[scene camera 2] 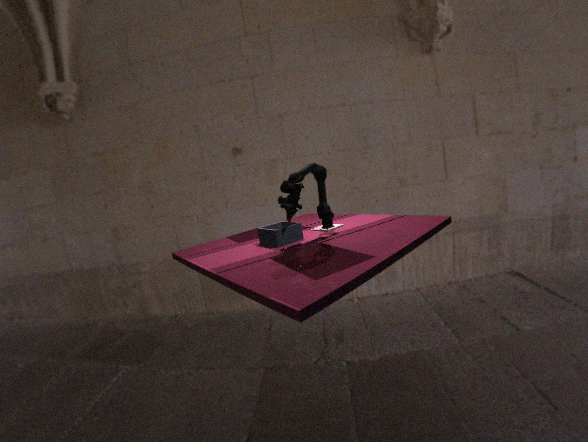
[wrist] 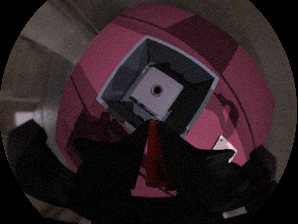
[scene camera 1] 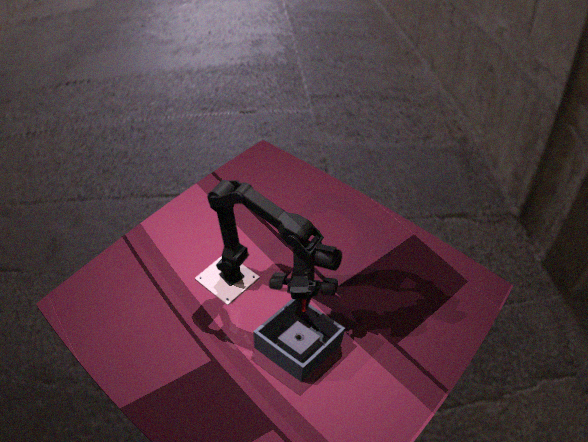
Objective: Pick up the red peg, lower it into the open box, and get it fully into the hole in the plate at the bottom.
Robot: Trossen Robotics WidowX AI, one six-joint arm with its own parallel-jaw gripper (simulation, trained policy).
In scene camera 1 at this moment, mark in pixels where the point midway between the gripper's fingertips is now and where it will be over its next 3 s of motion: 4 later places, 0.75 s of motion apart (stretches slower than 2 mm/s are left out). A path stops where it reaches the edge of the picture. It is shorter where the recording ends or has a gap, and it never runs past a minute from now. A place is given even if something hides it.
My gripper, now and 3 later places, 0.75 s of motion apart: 303, 308; 299, 334; 302, 339; 313, 335
